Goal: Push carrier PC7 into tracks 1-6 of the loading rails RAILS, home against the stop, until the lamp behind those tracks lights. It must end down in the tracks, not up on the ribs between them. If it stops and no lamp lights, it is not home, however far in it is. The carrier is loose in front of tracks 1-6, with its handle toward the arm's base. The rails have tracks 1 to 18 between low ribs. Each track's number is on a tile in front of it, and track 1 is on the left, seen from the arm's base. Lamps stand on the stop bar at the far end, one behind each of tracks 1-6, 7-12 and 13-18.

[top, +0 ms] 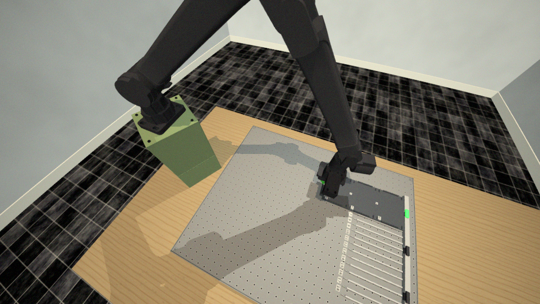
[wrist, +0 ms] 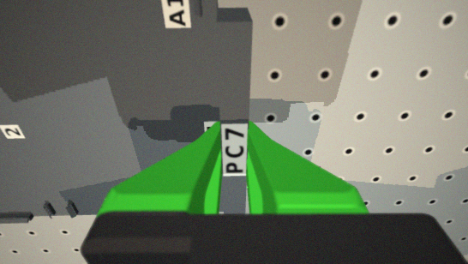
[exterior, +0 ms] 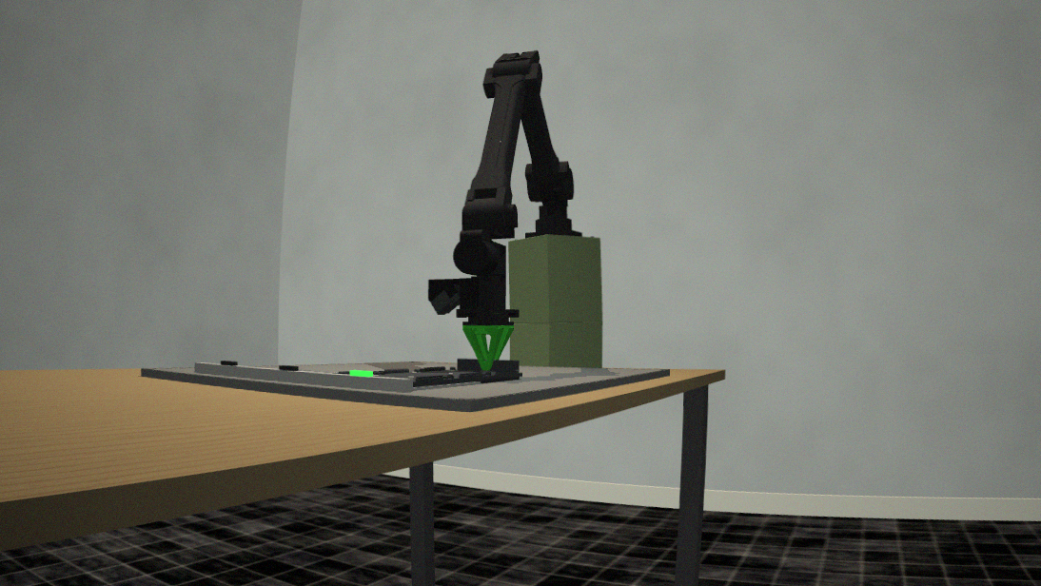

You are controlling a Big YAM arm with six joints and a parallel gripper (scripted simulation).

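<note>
Right now my hand is 160 mm short of the carrier PC7.
</note>
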